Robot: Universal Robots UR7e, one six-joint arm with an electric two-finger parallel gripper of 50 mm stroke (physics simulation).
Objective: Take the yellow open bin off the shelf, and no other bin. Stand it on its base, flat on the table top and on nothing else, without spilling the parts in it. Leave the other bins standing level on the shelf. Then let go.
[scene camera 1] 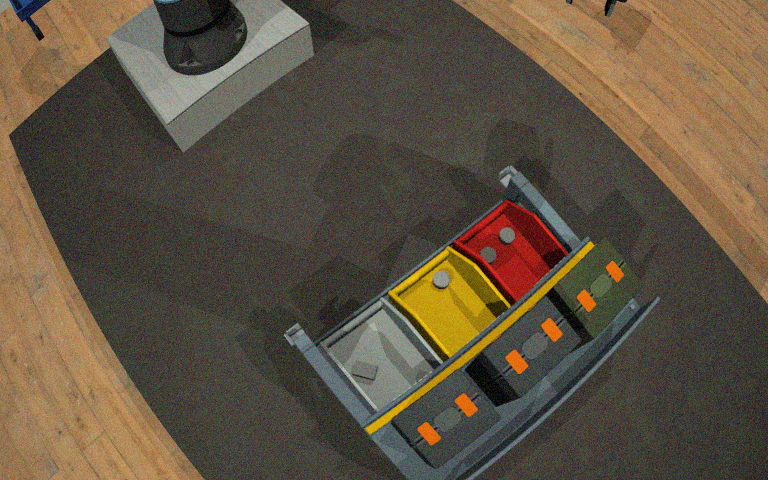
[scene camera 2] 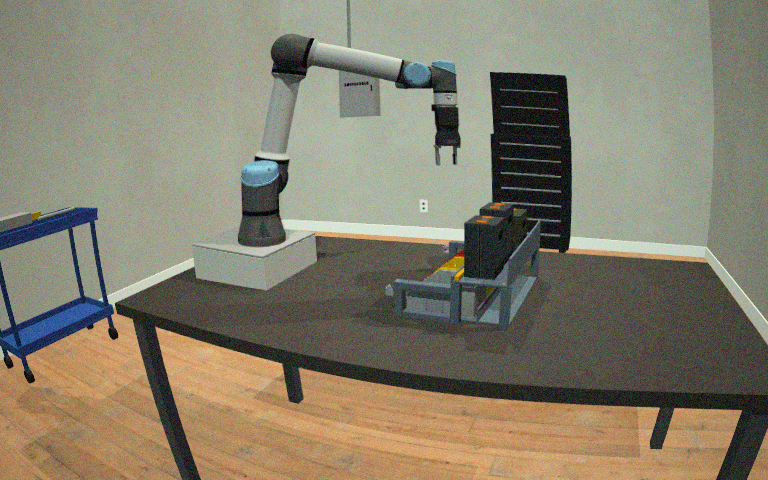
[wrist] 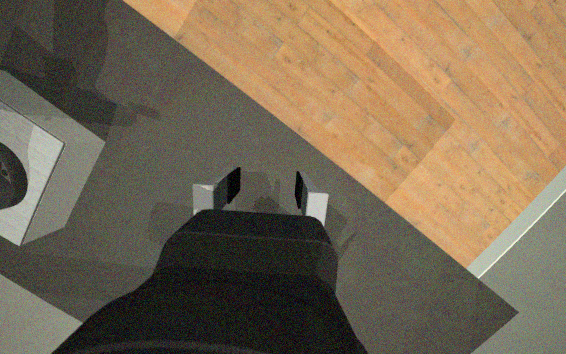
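Where they show: gripper, fingertip midpoint: [scene camera 1: 588, 5] [scene camera 2: 446, 164] [wrist: 268, 181]; arm's base, link origin: [scene camera 1: 205, 41] [scene camera 2: 261, 240].
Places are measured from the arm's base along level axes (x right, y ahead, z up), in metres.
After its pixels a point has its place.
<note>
The yellow open bin [scene camera 1: 453, 308] {x -0.039, y 0.584, z -0.091 m} [scene camera 2: 452, 263] {x -0.076, y 0.562, z -0.037 m} sits on the shelf [scene camera 1: 334, 379] {x 0.148, y 0.572, z -0.015 m} [scene camera 2: 455, 302] {x 0.162, y 0.649, z -0.047 m}, between a grey bin [scene camera 1: 390, 345] {x 0.059, y 0.569, z -0.091 m} and a red bin [scene camera 1: 523, 271] {x -0.152, y 0.610, z -0.091 m}. A round grey part [scene camera 1: 441, 279] {x -0.050, y 0.543, z -0.081 m} lies in the yellow bin near its front edge. Two round parts lie in the red bin and a flat block in the grey one. My gripper [scene camera 2: 445, 163] {x -0.400, y 0.438, z 0.181 m} [wrist: 268, 181] {x -0.400, y 0.438, z 0.181 m} is open and empty, pointing down high above the table, well above the level of the bins. In the wrist view none of the bins shows.
Several dark upright cases [scene camera 1: 535, 345] {x -0.022, y 0.696, z 0.134 m} [scene camera 2: 485, 246] {x 0.133, y 0.707, z 0.075 m} with orange marks stand behind the bins, beyond a yellow bar [scene camera 1: 481, 338] {x -0.015, y 0.649, z 0.012 m}. The arm's pale base block [scene camera 1: 249, 96] {x -0.016, y 0.102, z -0.090 m} [scene camera 2: 226, 270] {x 0.140, y -0.036, z -0.058 m} [wrist: 75, 165] {x -0.093, y 0.098, z -0.052 m} stands on the dark table [scene camera 1: 226, 186] {x 0.103, y 0.220, z -0.100 m} [scene camera 2: 339, 316] {x 0.206, y 0.385, z -0.100 m} [wrist: 200, 120] {x -0.348, y 0.250, z -0.100 m}. A blue cart [scene camera 2: 56, 325] stands beside the table.
</note>
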